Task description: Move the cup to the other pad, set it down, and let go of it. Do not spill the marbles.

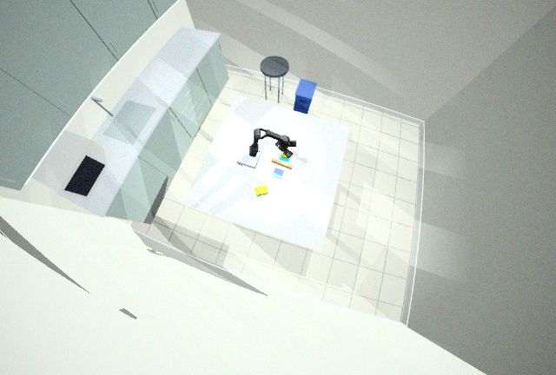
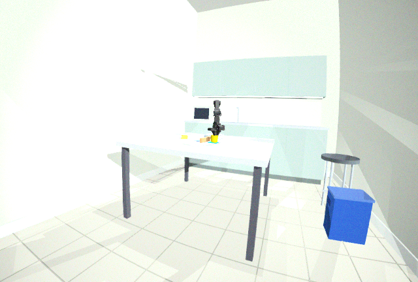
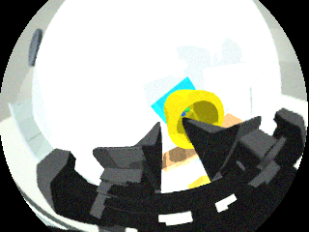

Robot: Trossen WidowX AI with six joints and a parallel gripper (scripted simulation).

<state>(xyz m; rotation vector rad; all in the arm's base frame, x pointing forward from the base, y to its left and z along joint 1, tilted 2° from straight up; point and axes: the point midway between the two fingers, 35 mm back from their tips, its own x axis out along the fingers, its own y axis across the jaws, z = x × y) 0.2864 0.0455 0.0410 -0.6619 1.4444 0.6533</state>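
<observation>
My gripper tip is 2 cm short of the yellow cup, 1 cm to the left of it and 1 cm above it. The rest, counted from my gripper tip: light blue pad (3 cm behind, 20 cm to the right, 6 cm below); then wooden block (11 cm to the right, 4 cm below).
</observation>
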